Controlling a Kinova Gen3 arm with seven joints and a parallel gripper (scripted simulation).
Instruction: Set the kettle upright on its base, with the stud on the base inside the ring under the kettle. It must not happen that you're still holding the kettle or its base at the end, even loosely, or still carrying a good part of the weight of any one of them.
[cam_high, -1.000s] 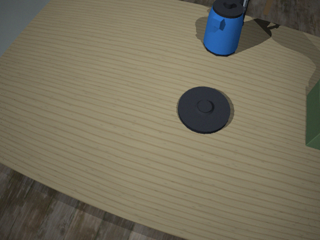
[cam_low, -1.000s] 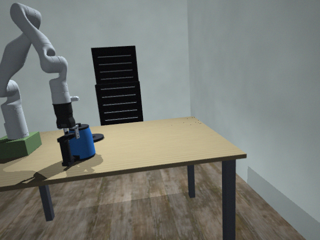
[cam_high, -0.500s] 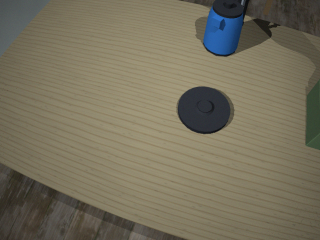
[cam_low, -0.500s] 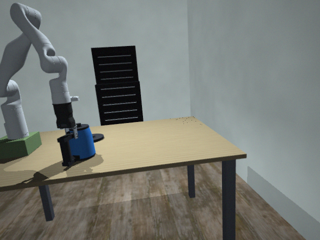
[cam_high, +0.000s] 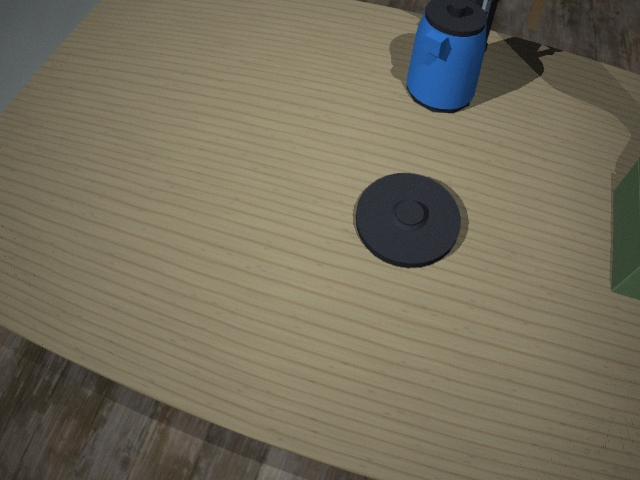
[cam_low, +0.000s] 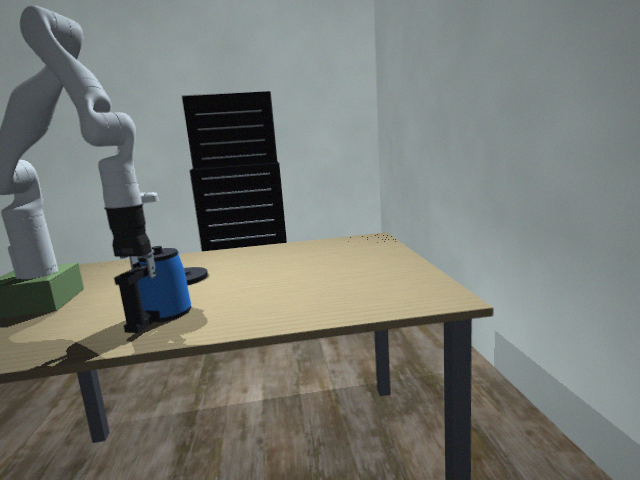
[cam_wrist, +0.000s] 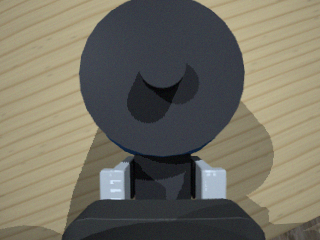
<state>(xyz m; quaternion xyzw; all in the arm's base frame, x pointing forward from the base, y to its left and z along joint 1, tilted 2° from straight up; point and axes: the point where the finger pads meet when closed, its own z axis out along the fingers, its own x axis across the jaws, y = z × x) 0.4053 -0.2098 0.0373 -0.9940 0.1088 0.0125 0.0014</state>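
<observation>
The blue kettle lies 50 mm below my hand, 30 mm to the left of it and 10 mm ahead of it. The rest, counted from my hand: black round base 340 mm to the left, 130 mm below, 30 mm behind.
</observation>
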